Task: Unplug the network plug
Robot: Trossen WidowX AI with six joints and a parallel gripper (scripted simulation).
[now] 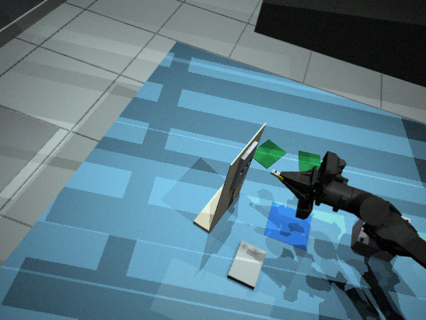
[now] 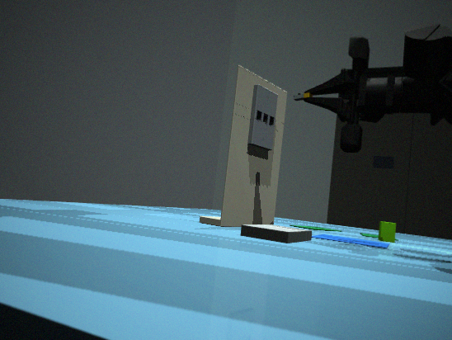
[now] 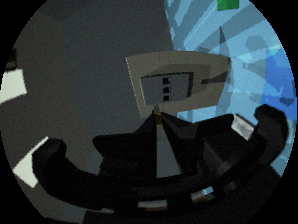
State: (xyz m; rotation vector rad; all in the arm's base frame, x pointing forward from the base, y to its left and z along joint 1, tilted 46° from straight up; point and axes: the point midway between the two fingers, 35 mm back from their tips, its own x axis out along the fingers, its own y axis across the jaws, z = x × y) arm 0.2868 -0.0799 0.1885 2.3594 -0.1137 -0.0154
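Right now the blue marked square is 250 mm below my gripper tip, 100 mm behind it and 50 mm to the right of it. Also, from my gripper tip: grey plug: right at my gripper tip; then flat grey slab: 240 mm below, 110 mm to the left; then upright panel: 120 mm below, 90 mm ahead, 30 mm to the right.
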